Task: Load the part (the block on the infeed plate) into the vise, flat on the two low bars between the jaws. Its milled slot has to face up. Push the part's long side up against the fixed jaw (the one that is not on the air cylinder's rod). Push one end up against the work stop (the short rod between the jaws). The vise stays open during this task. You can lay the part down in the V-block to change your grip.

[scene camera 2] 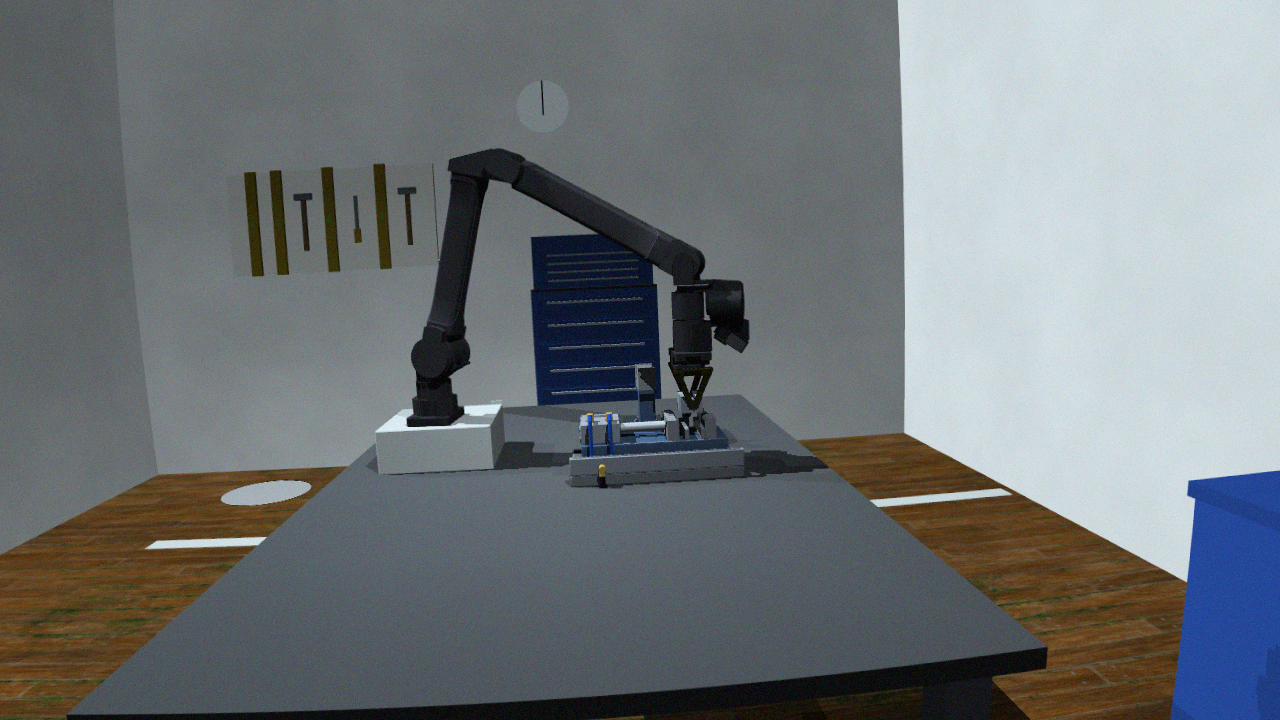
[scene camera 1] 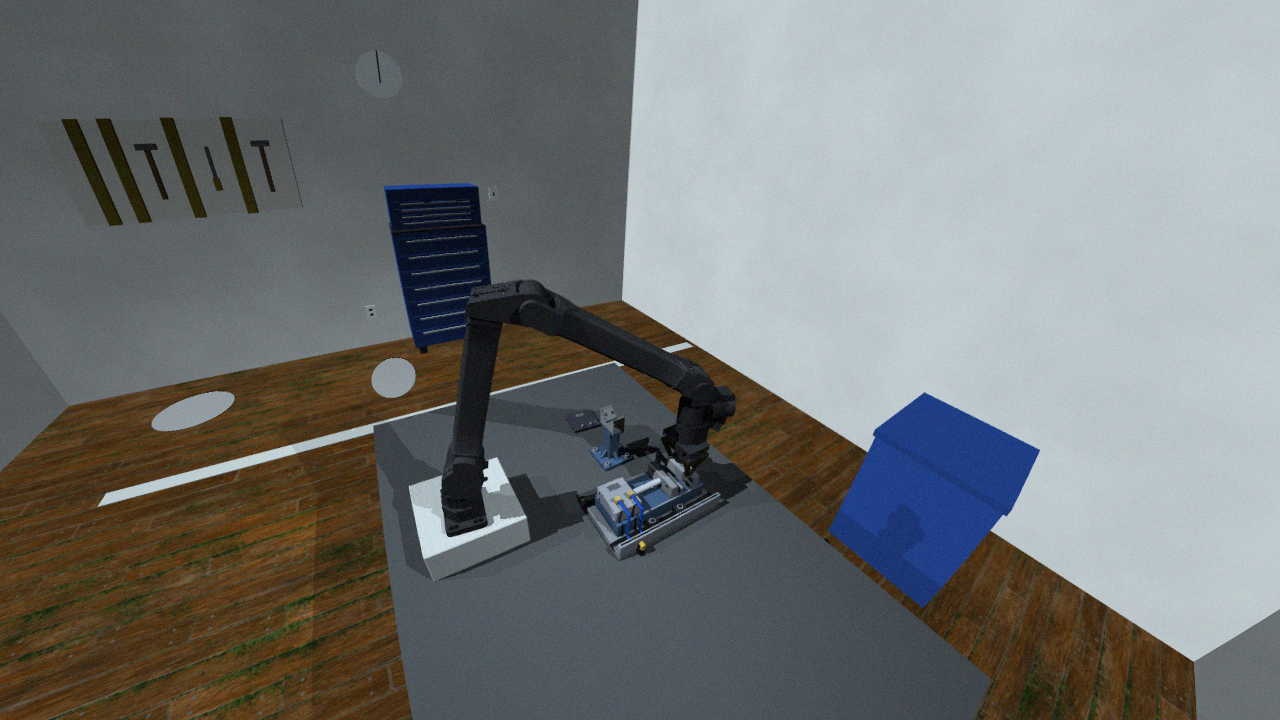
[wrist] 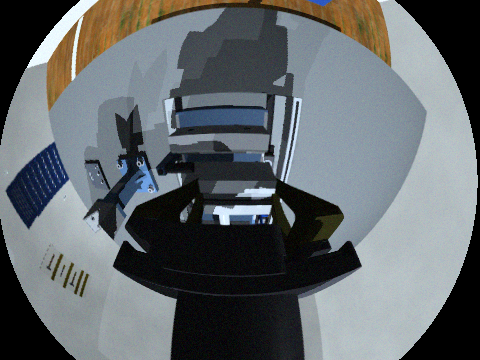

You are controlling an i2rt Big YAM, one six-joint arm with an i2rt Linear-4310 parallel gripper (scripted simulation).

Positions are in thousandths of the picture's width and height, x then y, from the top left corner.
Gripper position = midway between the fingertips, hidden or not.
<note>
In view: my gripper (scene camera 2: 540, 562), a part (wrist: 478, 524), a vise (scene camera 2: 511, 605) and an air cylinder (scene camera 1: 474, 691).
My gripper also shows in scene camera 1 (scene camera 1: 532, 649) and in the wrist view (wrist: 495, 504). The vise shows as well in scene camera 1 (scene camera 1: 512, 690) and in the wrist view (wrist: 443, 321). The air cylinder also shows in scene camera 2 (scene camera 2: 469, 592).
</note>
